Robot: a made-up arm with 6 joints.
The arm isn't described. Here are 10 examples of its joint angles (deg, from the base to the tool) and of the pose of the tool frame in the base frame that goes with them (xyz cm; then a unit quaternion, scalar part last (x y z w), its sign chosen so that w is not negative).
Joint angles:
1: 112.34 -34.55 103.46 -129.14 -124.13 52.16
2: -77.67 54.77 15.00 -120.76 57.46 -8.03
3: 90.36 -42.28 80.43 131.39 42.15 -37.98
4: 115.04 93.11 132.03 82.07 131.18 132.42
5: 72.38 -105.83 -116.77 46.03 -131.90 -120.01
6: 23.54 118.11 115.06 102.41 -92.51 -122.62
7: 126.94 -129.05 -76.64 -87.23 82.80 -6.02
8: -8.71 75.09 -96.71 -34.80 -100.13 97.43
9: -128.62 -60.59 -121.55 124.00 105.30 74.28
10: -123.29 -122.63 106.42 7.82 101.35 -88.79
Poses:
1: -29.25 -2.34 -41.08 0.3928 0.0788 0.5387 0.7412
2: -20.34 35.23 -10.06 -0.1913 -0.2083 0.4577 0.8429
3: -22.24 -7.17 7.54 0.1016 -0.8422 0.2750 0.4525
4: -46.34 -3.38 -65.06 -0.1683 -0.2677 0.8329 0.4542
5: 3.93 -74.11 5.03 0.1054 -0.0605 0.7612 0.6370
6: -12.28 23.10 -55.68 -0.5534 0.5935 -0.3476 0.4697
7: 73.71 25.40 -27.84 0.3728 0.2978 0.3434 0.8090
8: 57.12 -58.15 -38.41 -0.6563 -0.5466 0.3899 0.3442
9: 8.02 99.35 -27.29 0.4367 0.8824 -0.1525 0.0859
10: 31.83 -28.87 -27.28 0.7883 -0.2616 0.0231 0.5565
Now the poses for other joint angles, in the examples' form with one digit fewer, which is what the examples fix.
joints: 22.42 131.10 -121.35 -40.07 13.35 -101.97
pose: 47.6 -34.1 30.0 -0.009 -0.286 -0.830 0.479
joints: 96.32 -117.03 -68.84 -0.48 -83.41 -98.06
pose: 73.3 -42.1 -18.3 -0.142 0.458 -0.854 0.199
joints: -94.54 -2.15 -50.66 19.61 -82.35 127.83
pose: -82.4 30.8 -66.1 -0.137 0.367 -0.032 0.919
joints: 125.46 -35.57 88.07 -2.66 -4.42 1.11
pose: -19.1 8.1 -10.4 -0.538 -0.478 0.684 0.122
